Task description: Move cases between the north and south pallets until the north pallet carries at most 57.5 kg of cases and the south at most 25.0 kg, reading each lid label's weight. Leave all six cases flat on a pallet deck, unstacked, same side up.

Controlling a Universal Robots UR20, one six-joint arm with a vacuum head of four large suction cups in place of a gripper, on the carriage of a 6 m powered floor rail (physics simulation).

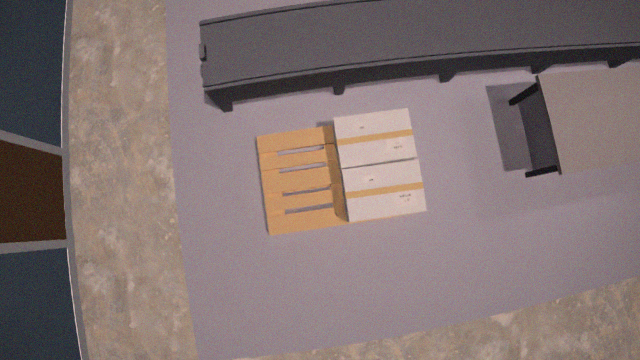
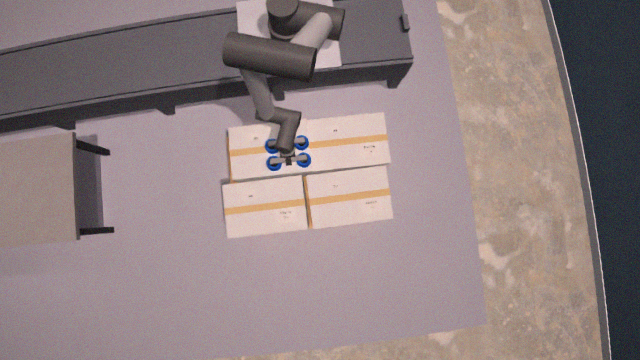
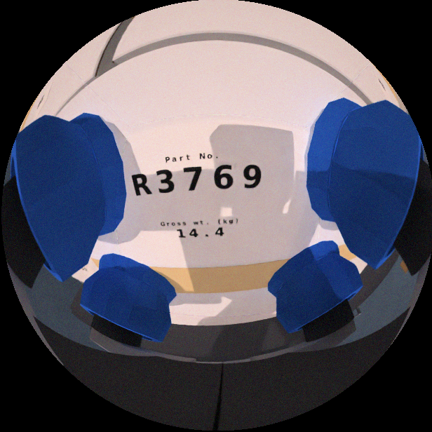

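Seen in the pictures: arm's base, origin of its link: (image 2: 287,32).
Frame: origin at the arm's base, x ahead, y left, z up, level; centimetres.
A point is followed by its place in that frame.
Note:
The vacuum head (image 2: 287,153) {z -13.2, x 85.2, y -9.0 cm} (image 3: 216,205) is low over the back left case (image 2: 247,167) {z -13.0, x 91.3, y -38.8 cm} (image 3: 215,90) of the south pallet, right of that lid's middle. Its four blue cups are at the lid, and nothing shows them gripping it. The lid reads Part No. R3769, gross wt. 14.4 kg. This case touches or nearly touches the back right case (image 2: 340,152) {z -17.8, x 87.5, y 28.1 cm}. The front left case (image 2: 265,222) {z -13.7, x 131.1, y -30.1 cm} and front right case (image 2: 350,212) {z -14.7, x 131.0, y 29.6 cm} lie flat beside them. Two flat cases (image 1: 375,150) {z -18.1, x 90.1, y -484.6 cm} (image 1: 385,200) {z -17.3, x 127.0, y -483.7 cm} cover the right half of the north pallet (image 1: 300,185) {z -42.5, x 104.7, y -543.1 cm}. Their label figures are too small to read.
The dark rail (image 1: 310,40) (image 2: 150,65) runs behind both pallets, and the arm's carriage (image 2: 250,22) {z -0.1, x -11.7, y -25.6 cm} stands on it near the south end. A beige table (image 1: 595,120) {z -4.0, x 92.3, y -303.4 cm} (image 2: 35,190) {z -4.1, x 90.3, y -199.7 cm} stands between the pallets. The north deck's left half shows bare slats.

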